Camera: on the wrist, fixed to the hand. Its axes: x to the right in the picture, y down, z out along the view.
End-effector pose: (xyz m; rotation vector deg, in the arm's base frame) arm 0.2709 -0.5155 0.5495 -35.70 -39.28 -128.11
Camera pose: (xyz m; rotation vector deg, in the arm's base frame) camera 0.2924 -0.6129 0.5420 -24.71 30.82 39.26
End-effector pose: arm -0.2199 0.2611 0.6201 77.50 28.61 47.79
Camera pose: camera -0.2648 0.3232 0.6844 -29.87 80.58 -104.42
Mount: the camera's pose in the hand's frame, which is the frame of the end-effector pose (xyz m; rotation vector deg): 0.0288 0.0732 -0.0618 0.66 12.01 178.58
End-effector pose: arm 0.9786 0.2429 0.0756 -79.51 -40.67 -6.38
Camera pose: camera 1.0601 0.2111 0.0270 -54.61 114.56 114.32
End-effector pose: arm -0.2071 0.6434 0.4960 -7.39 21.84 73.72
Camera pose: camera -0.2829 0.6716 0.4371 -18.40 -15.38 -103.66
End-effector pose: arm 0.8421 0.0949 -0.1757 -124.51 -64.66 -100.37
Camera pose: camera 0.8398 0.0235 -0.1057 -45.07 95.01 1.74
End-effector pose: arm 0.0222 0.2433 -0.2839 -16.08 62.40 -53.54
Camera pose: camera 0.0109 0.2799 -0.3763 76.32 26.19 105.62
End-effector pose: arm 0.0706 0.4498 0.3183 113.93 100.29 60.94
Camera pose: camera 0.0817 0.4452 0.4176 -84.75 96.88 -27.40
